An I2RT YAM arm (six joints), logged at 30 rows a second.
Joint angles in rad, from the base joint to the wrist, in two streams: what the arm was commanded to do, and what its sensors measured. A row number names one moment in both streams.
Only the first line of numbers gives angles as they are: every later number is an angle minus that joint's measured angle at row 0.
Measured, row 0:
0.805 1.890 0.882 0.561 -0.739 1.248
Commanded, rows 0 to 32:
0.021 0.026 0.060 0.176 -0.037 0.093
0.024 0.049 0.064 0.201 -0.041 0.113
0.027 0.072 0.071 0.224 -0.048 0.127
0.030 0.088 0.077 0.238 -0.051 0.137
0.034 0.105 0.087 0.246 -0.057 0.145
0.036 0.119 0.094 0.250 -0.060 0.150
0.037 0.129 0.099 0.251 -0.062 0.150
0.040 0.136 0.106 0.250 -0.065 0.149
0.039 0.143 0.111 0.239 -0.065 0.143
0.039 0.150 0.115 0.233 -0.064 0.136
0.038 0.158 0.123 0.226 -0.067 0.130
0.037 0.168 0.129 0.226 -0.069 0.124
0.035 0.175 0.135 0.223 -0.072 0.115
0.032 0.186 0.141 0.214 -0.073 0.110
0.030 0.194 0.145 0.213 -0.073 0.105
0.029 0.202 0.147 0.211 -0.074 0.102
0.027 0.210 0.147 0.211 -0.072 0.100
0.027 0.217 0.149 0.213 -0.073 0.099
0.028 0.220 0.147 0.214 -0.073 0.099
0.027 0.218 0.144 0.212 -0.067 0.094
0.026 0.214 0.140 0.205 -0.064 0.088
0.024 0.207 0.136 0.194 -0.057 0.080
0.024 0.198 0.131 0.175 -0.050 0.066
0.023 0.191 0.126 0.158 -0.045 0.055
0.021 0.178 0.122 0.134 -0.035 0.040
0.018 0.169 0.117 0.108 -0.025 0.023
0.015 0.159 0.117 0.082 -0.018 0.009
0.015 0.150 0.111 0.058 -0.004 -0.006
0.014 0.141 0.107 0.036 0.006 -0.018
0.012 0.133 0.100 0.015 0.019 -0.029
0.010 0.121 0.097 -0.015 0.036 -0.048
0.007 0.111 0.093 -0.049 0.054 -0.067
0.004 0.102 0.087 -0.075 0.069 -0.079
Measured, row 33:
0.020 0.164 0.105 0.013 0.011 -0.030
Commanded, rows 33 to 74:
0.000 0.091 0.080 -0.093 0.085 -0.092
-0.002 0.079 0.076 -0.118 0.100 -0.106
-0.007 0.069 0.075 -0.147 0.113 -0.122
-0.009 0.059 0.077 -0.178 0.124 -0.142
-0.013 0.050 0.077 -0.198 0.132 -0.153
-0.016 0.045 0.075 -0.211 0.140 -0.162
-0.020 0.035 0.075 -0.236 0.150 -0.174
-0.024 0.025 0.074 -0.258 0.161 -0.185
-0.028 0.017 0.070 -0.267 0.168 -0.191
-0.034 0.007 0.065 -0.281 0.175 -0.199
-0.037 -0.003 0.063 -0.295 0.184 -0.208
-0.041 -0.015 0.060 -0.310 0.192 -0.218
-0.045 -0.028 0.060 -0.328 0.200 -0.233
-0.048 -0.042 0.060 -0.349 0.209 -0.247
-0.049 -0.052 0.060 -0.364 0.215 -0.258
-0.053 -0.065 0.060 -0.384 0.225 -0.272
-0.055 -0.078 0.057 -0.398 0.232 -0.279
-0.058 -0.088 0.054 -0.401 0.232 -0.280
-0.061 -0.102 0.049 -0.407 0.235 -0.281
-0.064 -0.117 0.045 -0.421 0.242 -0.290
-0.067 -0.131 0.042 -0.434 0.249 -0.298
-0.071 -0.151 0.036 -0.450 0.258 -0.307
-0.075 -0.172 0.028 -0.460 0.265 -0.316
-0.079 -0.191 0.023 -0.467 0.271 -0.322
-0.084 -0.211 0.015 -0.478 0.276 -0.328
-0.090 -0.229 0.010 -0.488 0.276 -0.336
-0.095 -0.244 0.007 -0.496 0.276 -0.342
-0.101 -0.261 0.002 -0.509 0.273 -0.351
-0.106 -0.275 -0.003 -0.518 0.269 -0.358
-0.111 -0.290 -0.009 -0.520 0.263 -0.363
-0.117 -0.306 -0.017 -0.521 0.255 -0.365
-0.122 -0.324 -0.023 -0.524 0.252 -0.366
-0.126 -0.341 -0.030 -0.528 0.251 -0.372
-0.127 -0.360 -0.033 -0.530 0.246 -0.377
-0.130 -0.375 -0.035 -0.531 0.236 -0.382
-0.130 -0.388 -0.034 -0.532 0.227 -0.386
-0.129 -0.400 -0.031 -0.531 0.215 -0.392
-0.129 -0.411 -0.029 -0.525 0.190 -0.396
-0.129 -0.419 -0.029 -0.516 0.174 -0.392
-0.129 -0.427 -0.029 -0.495 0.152 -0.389
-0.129 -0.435 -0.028 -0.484 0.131 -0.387
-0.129 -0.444 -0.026 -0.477 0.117 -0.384
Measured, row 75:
-0.124 -0.412 -0.034 -0.519 0.176 -0.364
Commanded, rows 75 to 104:
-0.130 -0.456 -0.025 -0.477 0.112 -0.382
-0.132 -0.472 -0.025 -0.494 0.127 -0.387
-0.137 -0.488 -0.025 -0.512 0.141 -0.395
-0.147 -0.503 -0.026 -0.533 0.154 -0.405
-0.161 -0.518 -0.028 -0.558 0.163 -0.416
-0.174 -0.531 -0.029 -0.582 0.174 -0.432
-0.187 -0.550 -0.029 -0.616 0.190 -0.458
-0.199 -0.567 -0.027 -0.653 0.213 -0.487
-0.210 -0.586 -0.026 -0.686 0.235 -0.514
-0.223 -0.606 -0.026 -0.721 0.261 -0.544
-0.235 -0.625 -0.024 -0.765 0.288 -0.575
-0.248 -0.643 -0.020 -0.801 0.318 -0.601
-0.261 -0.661 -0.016 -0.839 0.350 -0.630
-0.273 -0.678 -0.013 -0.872 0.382 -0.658
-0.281 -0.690 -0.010 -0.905 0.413 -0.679
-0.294 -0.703 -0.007 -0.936 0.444 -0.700
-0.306 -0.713 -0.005 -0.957 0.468 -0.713
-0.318 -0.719 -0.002 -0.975 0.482 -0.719
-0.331 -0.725 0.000 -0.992 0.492 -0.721
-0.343 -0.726 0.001 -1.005 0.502 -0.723
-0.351 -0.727 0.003 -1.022 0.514 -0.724
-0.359 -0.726 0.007 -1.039 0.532 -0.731
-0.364 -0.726 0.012 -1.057 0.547 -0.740
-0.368 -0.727 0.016 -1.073 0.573 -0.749
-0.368 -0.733 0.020 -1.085 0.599 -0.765
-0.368 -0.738 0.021 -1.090 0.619 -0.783
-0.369 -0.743 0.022 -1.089 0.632 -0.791
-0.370 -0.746 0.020 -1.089 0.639 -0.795
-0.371 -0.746 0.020 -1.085 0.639 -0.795
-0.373 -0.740 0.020 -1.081 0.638 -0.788
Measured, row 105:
-0.368 -0.723 -0.009 -1.044 0.582 -0.749
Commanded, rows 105 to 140:
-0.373 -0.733 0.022 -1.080 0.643 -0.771
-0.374 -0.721 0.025 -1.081 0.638 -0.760
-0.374 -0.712 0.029 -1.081 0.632 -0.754
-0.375 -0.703 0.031 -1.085 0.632 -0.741
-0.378 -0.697 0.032 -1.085 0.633 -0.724
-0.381 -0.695 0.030 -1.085 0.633 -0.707
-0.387 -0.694 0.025 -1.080 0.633 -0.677
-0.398 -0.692 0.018 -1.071 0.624 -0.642
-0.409 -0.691 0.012 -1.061 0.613 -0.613
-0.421 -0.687 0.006 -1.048 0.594 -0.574
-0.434 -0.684 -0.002 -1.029 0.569 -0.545
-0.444 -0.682 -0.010 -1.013 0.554 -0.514
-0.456 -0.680 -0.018 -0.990 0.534 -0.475
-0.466 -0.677 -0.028 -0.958 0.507 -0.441
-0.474 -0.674 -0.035 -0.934 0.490 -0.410
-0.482 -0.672 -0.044 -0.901 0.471 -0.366
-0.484 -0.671 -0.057 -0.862 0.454 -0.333
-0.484 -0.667 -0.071 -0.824 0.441 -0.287
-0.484 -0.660 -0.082 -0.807 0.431 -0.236
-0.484 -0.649 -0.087 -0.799 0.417 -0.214
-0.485 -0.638 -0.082 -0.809 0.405 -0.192
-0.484 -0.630 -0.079 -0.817 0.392 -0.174
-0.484 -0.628 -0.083 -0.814 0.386 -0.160
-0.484 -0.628 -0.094 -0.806 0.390 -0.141
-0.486 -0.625 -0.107 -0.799 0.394 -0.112
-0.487 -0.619 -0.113 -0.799 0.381 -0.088
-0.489 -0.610 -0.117 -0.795 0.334 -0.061
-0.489 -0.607 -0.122 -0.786 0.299 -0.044
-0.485 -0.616 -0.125 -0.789 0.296 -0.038
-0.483 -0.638 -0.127 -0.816 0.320 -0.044
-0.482 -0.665 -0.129 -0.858 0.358 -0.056
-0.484 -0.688 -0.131 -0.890 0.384 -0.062
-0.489 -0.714 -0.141 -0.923 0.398 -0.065
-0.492 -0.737 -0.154 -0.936 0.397 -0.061
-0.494 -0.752 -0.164 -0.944 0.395 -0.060
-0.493 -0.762 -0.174 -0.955 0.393 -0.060
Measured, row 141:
-0.491 -0.726 -0.146 -0.882 0.389 -0.095
